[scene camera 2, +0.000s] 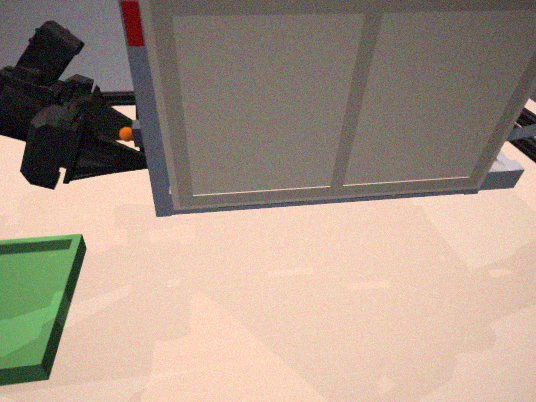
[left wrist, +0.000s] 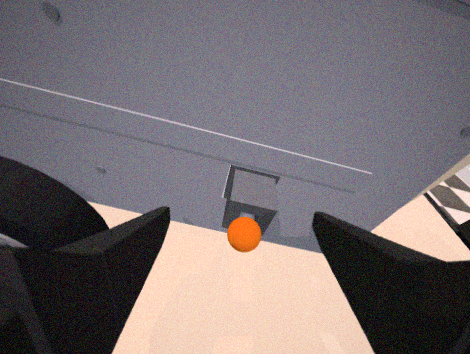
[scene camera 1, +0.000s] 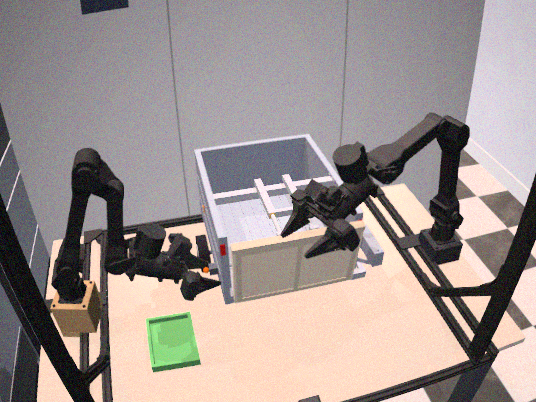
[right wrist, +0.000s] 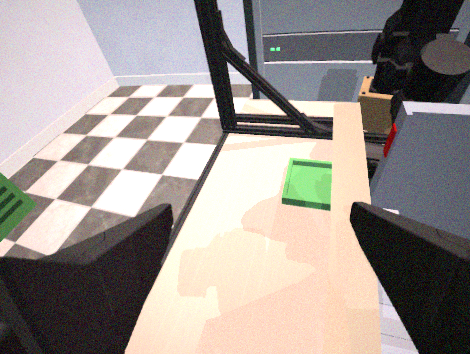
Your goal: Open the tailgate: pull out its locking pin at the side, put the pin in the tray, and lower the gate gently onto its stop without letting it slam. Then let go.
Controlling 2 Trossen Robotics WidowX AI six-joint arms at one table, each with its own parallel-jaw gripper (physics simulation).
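My left gripper [scene camera 2: 151, 148], which I also see in the left wrist view [left wrist: 242, 216] and in scene camera 1 [scene camera 1: 215, 274], is open and touches a grey truck bed [left wrist: 280, 116]. My right gripper [scene camera 1: 293, 246] is visible to me as well, and the right wrist view [right wrist: 260, 211] has my right gripper too. The grey truck bed also appears in the right wrist view [right wrist: 416, 173]. Here as well are an orange-headed locking pin [left wrist: 244, 234], a beige tailgate [scene camera 2: 253, 109] and a green tray [scene camera 1: 172, 344].
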